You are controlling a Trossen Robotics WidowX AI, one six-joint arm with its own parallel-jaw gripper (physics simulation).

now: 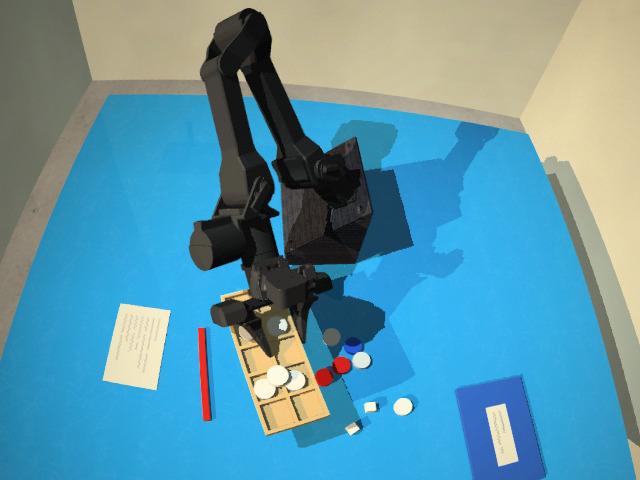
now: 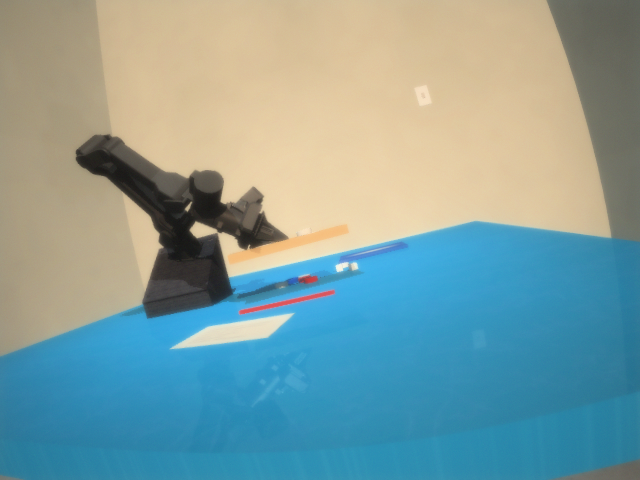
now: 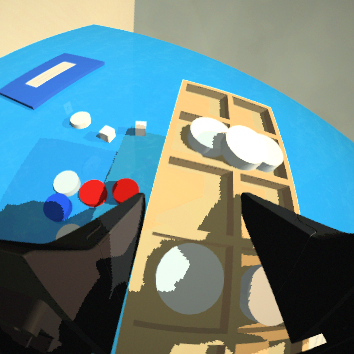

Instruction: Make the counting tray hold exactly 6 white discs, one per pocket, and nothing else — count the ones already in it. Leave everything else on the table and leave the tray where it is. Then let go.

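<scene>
The wooden counting tray (image 1: 297, 425) (image 2: 320, 233) (image 3: 162, 175) is off the table, lifted and slightly tilted. My gripper (image 1: 286, 348) (image 2: 281, 238) (image 3: 193, 199) is shut on it, one finger at the outer long side, the other inside over the pockets. One row has a white disc (image 1: 264, 388) (image 3: 205, 134) and another white disc (image 1: 296, 380) (image 3: 270, 153), with a third white disc (image 1: 277, 375) (image 3: 242, 145) resting on top between them. Nearer the gripper lie a shaded disc (image 1: 277, 325) (image 3: 190, 278) and a pale disc (image 1: 248, 333) (image 3: 262, 295), partly hidden.
On the table are white discs (image 1: 403, 406) (image 1: 361, 360), a grey-looking shaded disc (image 1: 331, 337), red discs (image 1: 324, 377) (image 1: 341, 365), a blue disc (image 1: 353, 345), white cubes (image 1: 370, 407) (image 1: 353, 428), a red bar (image 1: 204, 374), a paper sheet (image 1: 136, 346) and a blue book (image 1: 473, 413).
</scene>
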